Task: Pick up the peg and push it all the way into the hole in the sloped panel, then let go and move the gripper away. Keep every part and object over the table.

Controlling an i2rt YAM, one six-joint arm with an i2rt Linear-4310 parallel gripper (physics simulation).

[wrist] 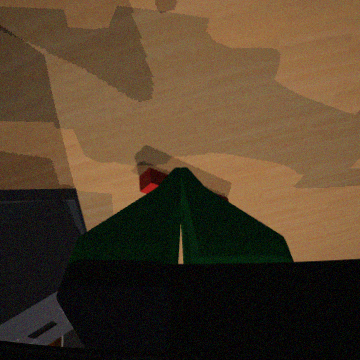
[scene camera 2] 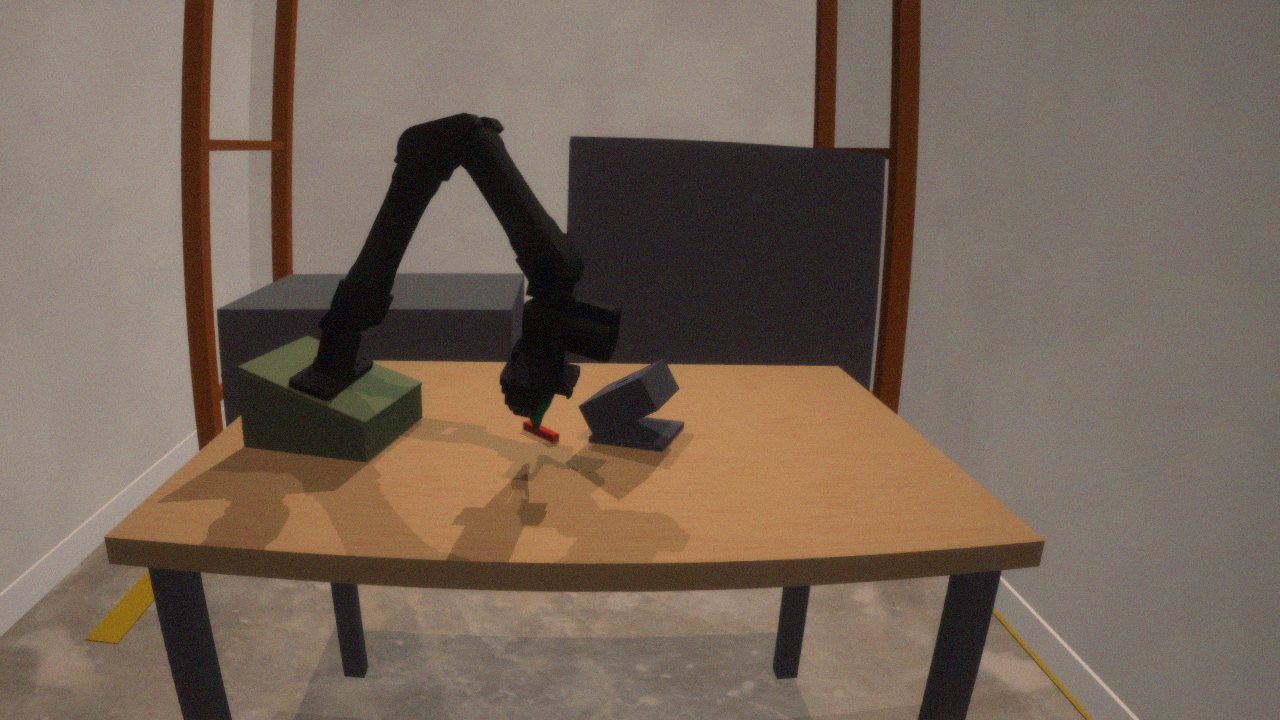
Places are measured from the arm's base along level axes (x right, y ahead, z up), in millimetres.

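Pixels of known places: gripper, fingertip midpoint: [wrist: 180, 178] [scene camera 2: 537, 427]; arm's base, origin of the base link: [scene camera 2: 332, 375].
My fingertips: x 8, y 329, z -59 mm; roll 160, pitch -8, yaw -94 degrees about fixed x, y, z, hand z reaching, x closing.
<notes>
Ahead of a thing's pixels: the offset from my fingertips to its top centre. Level surfaces: height alone.
The red peg {dx -66, dy -6, dz -22 mm} [scene camera 2: 540, 432] [wrist: 150, 181] lies at the middle of the table, left of the sloped panel. My gripper [scene camera 2: 537, 423] [wrist: 180, 178] is shut, with its green fingertips together and no peg between them. The tips are right at the peg, over its middle. In the wrist view they hide its middle, and its two ends show on either side of them. The dark sloped panel {dx -96, dy +134, dz +76 mm} [scene camera 2: 631, 400] [wrist: 35, 240] stands on its base to the right of the gripper in the scene view. I cannot make out the hole in the scene view.
The green wedge block [scene camera 2: 304, 420] under the arm's base stands at the table's left. The wooden table {dz -34 mm} [scene camera 2: 805, 474] has its front edge well in front of the peg. A grey box [scene camera 2: 402, 291] and a tall dark board [scene camera 2: 725, 250] stand behind the table.
</notes>
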